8 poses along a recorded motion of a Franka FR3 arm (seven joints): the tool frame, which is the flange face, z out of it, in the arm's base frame.
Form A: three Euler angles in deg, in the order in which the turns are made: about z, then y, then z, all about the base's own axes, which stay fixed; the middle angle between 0 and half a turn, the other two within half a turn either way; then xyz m.
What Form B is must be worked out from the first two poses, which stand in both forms.
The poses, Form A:
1: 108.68 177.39 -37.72 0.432 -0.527 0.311
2: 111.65 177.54 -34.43 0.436 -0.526 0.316
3: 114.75 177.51 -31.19 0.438 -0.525 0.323
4: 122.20 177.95 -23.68 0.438 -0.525 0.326
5: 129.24 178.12 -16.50 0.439 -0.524 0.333
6: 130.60 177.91 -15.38 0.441 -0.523 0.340
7: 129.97 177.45 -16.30 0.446 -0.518 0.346
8: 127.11 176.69 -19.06 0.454 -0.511 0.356
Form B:
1: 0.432 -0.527 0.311 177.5 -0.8 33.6
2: 0.436 -0.526 0.316 177.7 -0.9 33.9
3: 0.438 -0.525 0.323 177.7 -1.0 34.1
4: 0.438 -0.525 0.326 178.3 -1.1 34.1
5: 0.439 -0.524 0.333 178.5 -1.2 34.3
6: 0.441 -0.523 0.340 178.4 -1.4 34.0
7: 0.446 -0.518 0.346 178.0 -1.6 33.8
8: 0.454 -0.511 0.356 177.4 -2.0 33.9
